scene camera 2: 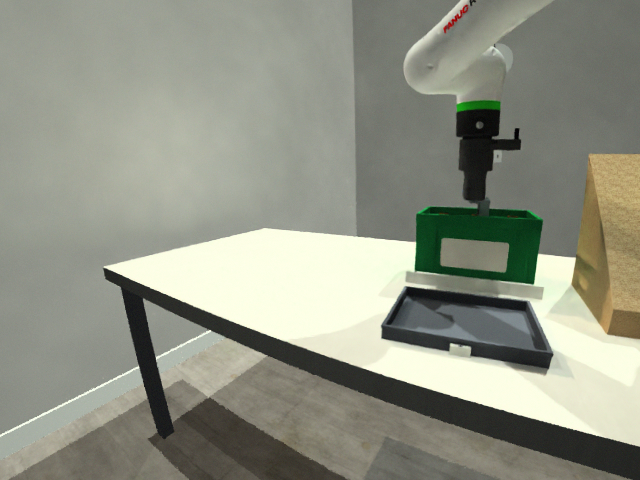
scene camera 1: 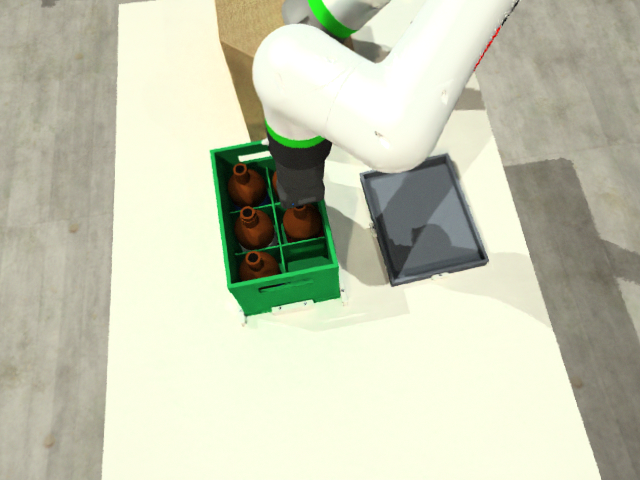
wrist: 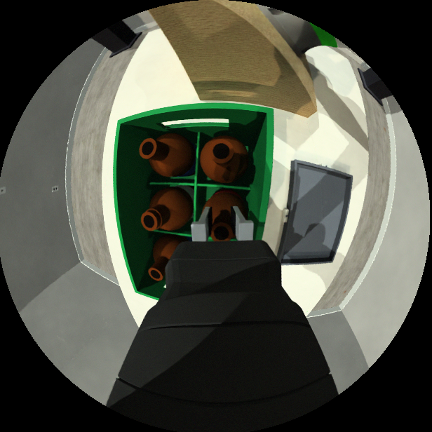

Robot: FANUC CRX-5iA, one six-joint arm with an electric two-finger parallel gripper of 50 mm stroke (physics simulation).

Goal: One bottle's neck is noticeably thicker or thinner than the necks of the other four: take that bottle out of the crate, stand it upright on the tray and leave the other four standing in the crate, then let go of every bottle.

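Places are measured from the arm's base along level axes (x ahead, y left, z up), in millimetres.
Where they show: gripper, fingertip midpoint: point(scene camera 1: 297, 200).
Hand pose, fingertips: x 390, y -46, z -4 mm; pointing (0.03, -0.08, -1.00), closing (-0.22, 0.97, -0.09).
Observation:
Things, the pixels of their top centre, and the offset from my fingertips. "pt": a spot on its surface instead.
- green crate, middle of its top: point(scene camera 1: 270, 205) point(scene camera 2: 476, 211) dz +27, dx +19, dy -45 mm
- crate's front-right compartment, surface spot: point(scene camera 1: 307, 258) pt dz -135, dx +61, dy +5 mm
A green crate point(scene camera 1: 320, 287) point(scene camera 2: 524, 253) point(wrist: 270, 150) holds upright brown bottles: back left point(scene camera 1: 246, 188) point(wrist: 175, 155), middle left point(scene camera 1: 254, 229) point(wrist: 175, 207), front left point(scene camera 1: 261, 268) point(wrist: 167, 250), back right point(scene camera 1: 275, 186) point(wrist: 222, 167) and middle right point(scene camera 1: 302, 224) point(wrist: 223, 200). My gripper point(scene camera 2: 482, 207) point(wrist: 221, 215) points down and is shut on the neck of the middle-right bottle, whose body is within its compartment. Its fingers are hidden in scene camera 1. I cannot tell surely which neck differs. The grey tray point(scene camera 1: 462, 227) point(scene camera 2: 485, 325) point(wrist: 325, 200) holds no bottle.
The crate's front-right compartment point(scene camera 1: 307, 258) holds no bottle. Pale strips point(scene camera 1: 292, 308) point(scene camera 2: 473, 285) lie along the crate's base. A large wooden block point(scene camera 1: 235, 67) point(scene camera 2: 620, 232) point(wrist: 225, 55) stands behind the crate. The crate's right wall stands between the held bottle and the tray.

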